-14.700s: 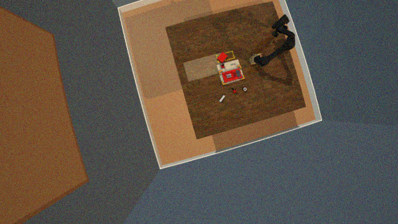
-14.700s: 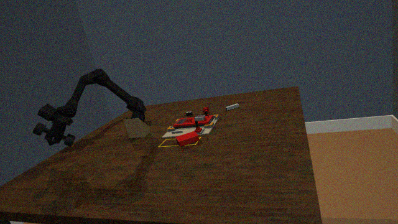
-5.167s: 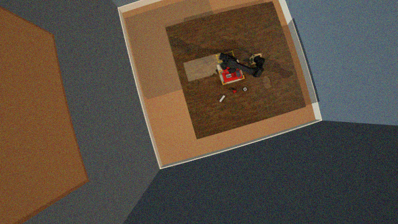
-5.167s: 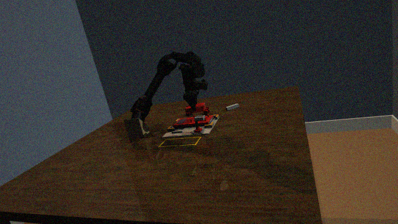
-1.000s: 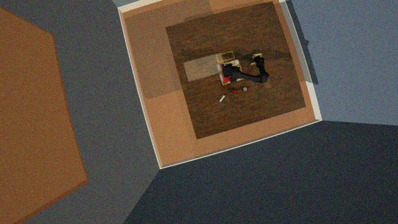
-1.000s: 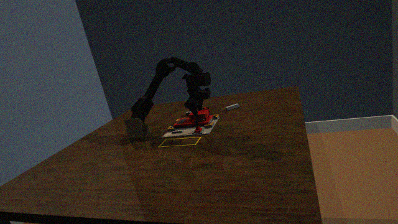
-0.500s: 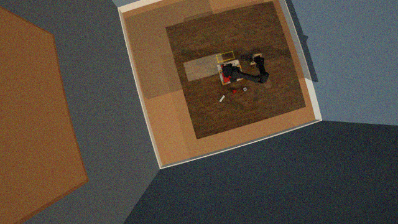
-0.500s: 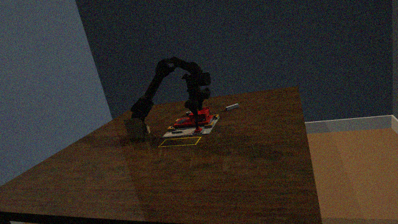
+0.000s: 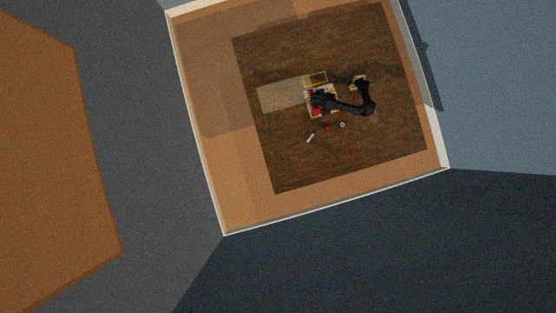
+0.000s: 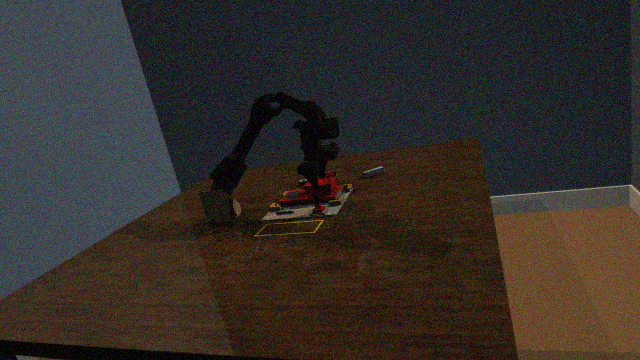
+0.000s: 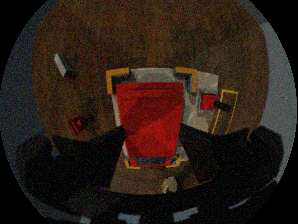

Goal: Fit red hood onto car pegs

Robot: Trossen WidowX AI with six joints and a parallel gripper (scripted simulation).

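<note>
Right now the grey jig is 3 cm behind my gripper tip, 3 cm to the right of it and 4 cm below it. Round my gripper tip: grey wheel 11 cm behind, 20 cm to the left, 4 cm below; white bar 16 cm ahead, 20 cm to the left, 4 cm below; red hood 1 cm above.
</note>
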